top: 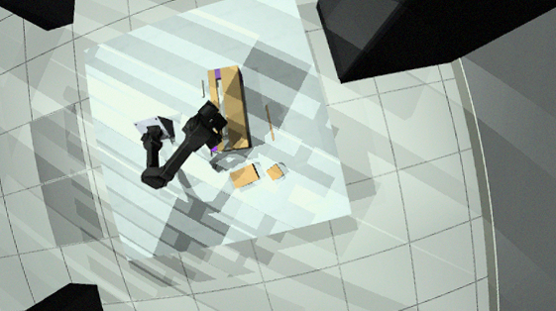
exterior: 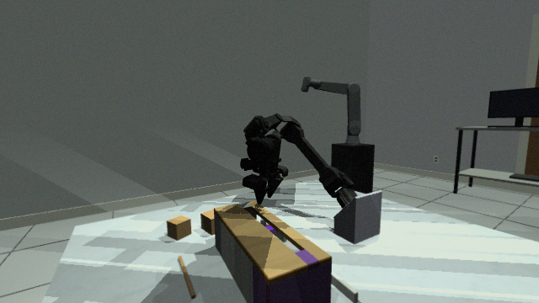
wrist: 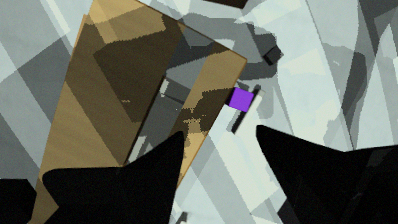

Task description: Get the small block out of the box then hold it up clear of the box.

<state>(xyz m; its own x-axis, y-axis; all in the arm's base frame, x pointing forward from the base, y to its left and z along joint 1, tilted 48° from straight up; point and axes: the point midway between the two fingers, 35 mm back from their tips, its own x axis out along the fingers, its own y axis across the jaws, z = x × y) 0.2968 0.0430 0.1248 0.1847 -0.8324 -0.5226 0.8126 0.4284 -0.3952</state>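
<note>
Now: the purple block 4 cm behind my gripper tip, 4 cm to the right of it and 13 cm below it. The rest, counted from my gripper tip: wooden-topped box (3 cm ahead, 12 cm to the left, 9 cm below); grey piece (5 cm behind, 14 cm to the right, 14 cm below); thin wooden stick (25 cm ahead, 6 cm to the left, 14 cm below).
</note>
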